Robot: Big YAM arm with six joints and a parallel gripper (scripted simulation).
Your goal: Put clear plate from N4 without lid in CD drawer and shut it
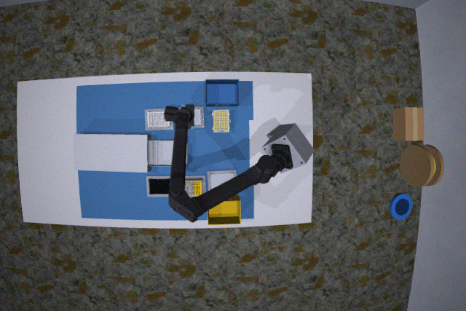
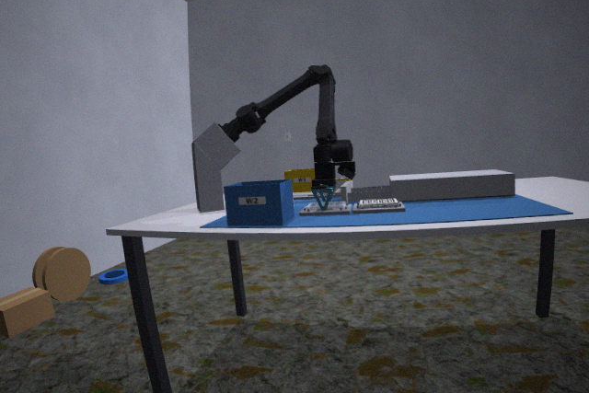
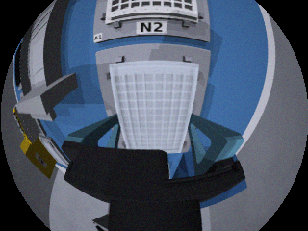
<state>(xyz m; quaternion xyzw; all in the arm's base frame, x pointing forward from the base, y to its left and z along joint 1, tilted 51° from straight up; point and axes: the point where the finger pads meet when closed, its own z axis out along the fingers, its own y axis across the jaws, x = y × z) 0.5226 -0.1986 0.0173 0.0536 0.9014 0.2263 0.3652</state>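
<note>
The clear plate lies right at my hand. Round my hand: drawer: 210 mm to the left, 160 mm ahead, 10 mm above; blue bin W2: 170 mm behind, 140 mm to the right, 20 mm above; grey nest: 10 mm below.
</note>
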